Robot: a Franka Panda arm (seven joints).
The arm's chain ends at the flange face. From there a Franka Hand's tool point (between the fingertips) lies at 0.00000 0.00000 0.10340 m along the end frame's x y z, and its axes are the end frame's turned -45 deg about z.
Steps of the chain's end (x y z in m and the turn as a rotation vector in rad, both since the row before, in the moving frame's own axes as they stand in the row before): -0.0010, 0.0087, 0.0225, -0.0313, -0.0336, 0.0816; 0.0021, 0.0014, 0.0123, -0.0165, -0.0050, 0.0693; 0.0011, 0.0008, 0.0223, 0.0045, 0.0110, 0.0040; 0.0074, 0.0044, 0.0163, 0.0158, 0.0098, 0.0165; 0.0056, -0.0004, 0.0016, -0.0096, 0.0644, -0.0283; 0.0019, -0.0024, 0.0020, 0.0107, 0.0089, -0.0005; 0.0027, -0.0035, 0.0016, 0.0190, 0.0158, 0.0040; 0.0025, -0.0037, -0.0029, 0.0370, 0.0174, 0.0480; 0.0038, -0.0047, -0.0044, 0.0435, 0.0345, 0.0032
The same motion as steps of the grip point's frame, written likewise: -0.0116, 0.0051, 0.0224, 0.0016, -0.0459, 0.0816; -0.0011, 0.0033, 0.0123, -0.0081, -0.0152, 0.0693; 0.0013, 0.0018, 0.0223, -0.0046, 0.0110, 0.0040; 0.0040, 0.0079, 0.0163, 0.0042, 0.0181, 0.0165; 0.0083, 0.0090, 0.0014, -0.0523, 0.0387, -0.0283; 0.0045, -0.0005, 0.0020, 0.0013, 0.0139, -0.0005; 0.0069, -0.0008, 0.0016, 0.0023, 0.0246, 0.0040; 0.0084, -0.0022, -0.0030, 0.0139, 0.0385, 0.0480; 0.0117, -0.0013, -0.0046, 0.0064, 0.0552, 0.0032
